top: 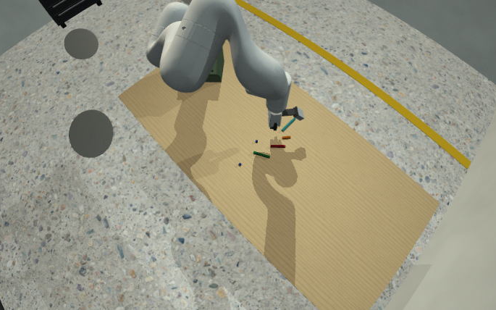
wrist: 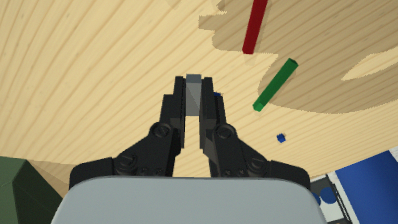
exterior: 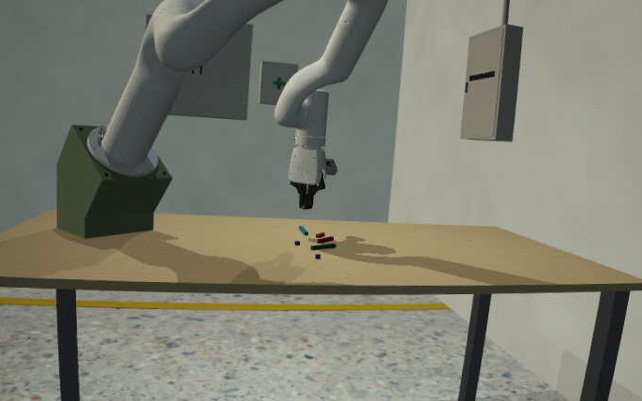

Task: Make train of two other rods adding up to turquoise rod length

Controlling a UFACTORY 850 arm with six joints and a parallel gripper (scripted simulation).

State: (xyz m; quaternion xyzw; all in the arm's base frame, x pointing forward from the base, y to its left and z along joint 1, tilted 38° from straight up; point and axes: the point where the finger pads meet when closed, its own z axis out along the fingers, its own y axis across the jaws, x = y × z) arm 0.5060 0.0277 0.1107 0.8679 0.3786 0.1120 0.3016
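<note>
My gripper is now 11 cm to the left of the green rod, 11 cm above it and 2 cm short of it. From my hand the other things lie so: grey rod 2 cm below; red rod 11 cm below, 6 cm ahead, 3 cm to the right; orange rod 11 cm below, 6 cm ahead, 4 cm to the left.
</note>
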